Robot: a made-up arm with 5 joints. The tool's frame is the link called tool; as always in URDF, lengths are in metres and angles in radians. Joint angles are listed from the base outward. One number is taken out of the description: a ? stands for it. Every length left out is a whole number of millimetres.
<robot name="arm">
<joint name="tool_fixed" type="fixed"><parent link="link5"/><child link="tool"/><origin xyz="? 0 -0.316"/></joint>
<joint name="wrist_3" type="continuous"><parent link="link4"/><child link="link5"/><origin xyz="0 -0.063 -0.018"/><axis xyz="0 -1 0"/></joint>
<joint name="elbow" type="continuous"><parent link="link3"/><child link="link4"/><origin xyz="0.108 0 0.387"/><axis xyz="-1 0 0"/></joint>
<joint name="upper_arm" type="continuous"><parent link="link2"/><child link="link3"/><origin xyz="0.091 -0.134 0"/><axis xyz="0 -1 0"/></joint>
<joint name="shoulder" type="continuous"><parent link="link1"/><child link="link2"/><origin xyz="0 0.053 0.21"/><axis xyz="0 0 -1"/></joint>
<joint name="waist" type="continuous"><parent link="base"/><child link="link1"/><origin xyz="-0.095 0 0.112"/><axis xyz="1 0 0"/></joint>
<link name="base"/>
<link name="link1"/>
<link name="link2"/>
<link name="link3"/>
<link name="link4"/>
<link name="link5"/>
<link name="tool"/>
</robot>
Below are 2 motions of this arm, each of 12 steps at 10 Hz.
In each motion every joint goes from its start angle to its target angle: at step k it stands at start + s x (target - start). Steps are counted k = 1, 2, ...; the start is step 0. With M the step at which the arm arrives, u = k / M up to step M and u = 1 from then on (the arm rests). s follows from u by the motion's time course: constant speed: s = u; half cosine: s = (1 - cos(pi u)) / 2; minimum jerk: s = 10 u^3 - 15 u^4 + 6 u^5.
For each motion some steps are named. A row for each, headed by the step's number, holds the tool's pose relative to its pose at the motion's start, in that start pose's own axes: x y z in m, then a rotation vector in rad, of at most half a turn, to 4 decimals.
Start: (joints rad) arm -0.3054 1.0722 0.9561 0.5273 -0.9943
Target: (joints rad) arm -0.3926 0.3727 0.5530 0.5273 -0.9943
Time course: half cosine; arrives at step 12
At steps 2, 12:
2: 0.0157 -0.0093 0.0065 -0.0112 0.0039 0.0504
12: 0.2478 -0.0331 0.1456 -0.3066 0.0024 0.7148

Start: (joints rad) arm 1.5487 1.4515 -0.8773 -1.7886 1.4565
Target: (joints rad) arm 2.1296 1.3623 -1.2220 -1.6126 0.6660
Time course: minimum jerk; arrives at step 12
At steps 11, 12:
11: -0.1354 -0.3164 -0.0957 -0.9222 0.7339 -0.2889
12: -0.1358 -0.3174 -0.0953 -0.9265 0.7375 -0.2924

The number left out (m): -0.097
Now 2 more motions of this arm.
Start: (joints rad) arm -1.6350 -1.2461 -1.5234 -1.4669 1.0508
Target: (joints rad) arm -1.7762 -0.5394 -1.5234 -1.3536 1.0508
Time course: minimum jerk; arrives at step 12
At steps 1, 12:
1: 0.0015 0.0000 0.0005 0.0009 -0.0003 -0.0030
12: 0.2638 -0.0989 0.0999 0.1792 -0.1036 -0.5743

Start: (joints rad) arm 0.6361 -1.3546 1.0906 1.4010 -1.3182
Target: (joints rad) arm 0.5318 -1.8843 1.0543 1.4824 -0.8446
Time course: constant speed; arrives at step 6
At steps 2, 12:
2: 0.1275 0.0219 0.0090 -0.0149 -0.2357 0.1396
12: 0.3556 0.1461 0.0840 0.0312 -0.6941 0.4295

